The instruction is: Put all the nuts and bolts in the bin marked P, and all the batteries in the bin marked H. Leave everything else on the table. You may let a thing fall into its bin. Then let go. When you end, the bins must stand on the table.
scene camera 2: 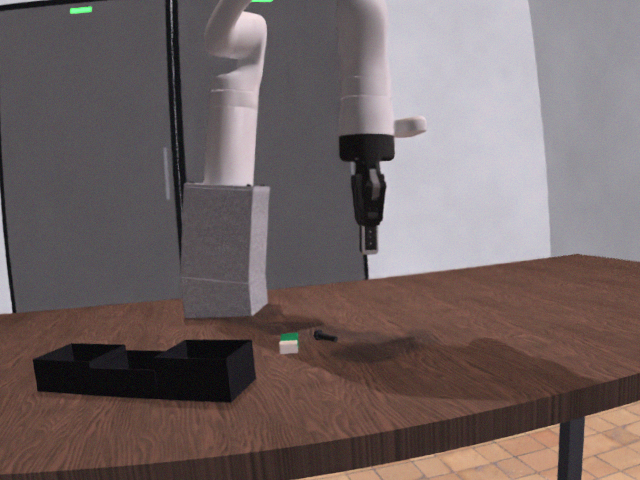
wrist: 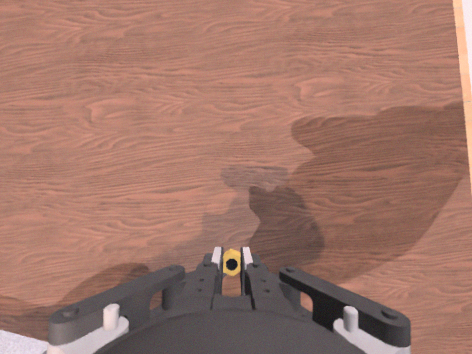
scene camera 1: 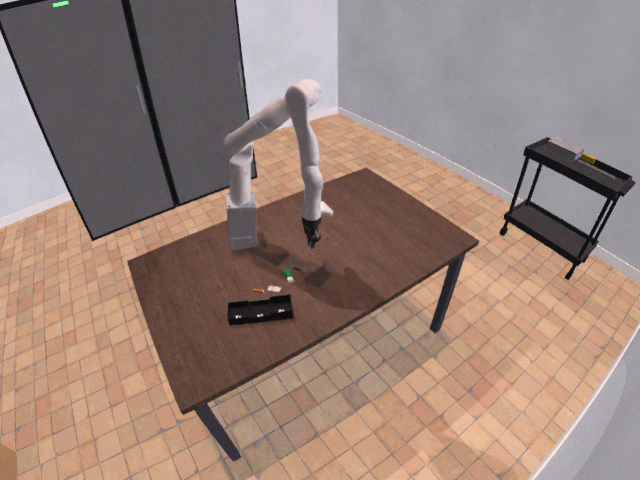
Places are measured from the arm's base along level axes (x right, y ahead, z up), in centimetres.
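Pixels of known places: gripper, fingertip midpoint: [scene camera 2: 368, 253] [wrist: 231, 259] [scene camera 1: 311, 246]; arm's base, link origin: [scene camera 2: 228, 184] [scene camera 1: 240, 199].
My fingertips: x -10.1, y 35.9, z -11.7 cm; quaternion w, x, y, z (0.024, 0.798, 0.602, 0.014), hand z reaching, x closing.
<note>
Ahead of a thing's pixels: the offset from my fingertips to its middle. Level surfaces: height alone.
My gripper [scene camera 1: 312, 244] [scene camera 2: 369, 252] [wrist: 231, 259] is shut on a yellow hexagonal nut @[dz +0.4, dx +0.0, dy +0.0 cm] [wrist: 231, 270] and holds it high above the table. A black bolt @[dz -11.2, dx +6.0, dy -2.8 cm] [scene camera 1: 298, 269] [scene camera 2: 325, 336] lies on the table, below and to the left of my gripper in the scene camera 2 view. A black three-compartment bin tray @[dz -9.5, dx +32.6, dy +6.0 cm] [scene camera 1: 261, 318] [scene camera 2: 191, 388] stands near the table's front left part. White marks show in its compartments, but the letters are too small to read. I cannot make out any battery for certain; a small orange thing @[dz -11.3, dx +26.2, dy -4.3 cm] [scene camera 1: 257, 290] lies behind the tray.
A green and white block @[dz -11.1, dx +11.7, dy -2.1 cm] [scene camera 1: 288, 275] [scene camera 2: 288, 346] lies between the bolt and the tray. A small whitish thing @[dz -11.4, dx +20.8, dy -0.5 cm] [scene camera 1: 274, 288] lies beside the orange one. The arm's grey pedestal [scene camera 1: 242, 225] [scene camera 2: 222, 248] stands at the back of the table @[dz -11.8 cm] [scene camera 1: 361, 206]. A black cart [scene camera 1: 550, 233] stands far right.
</note>
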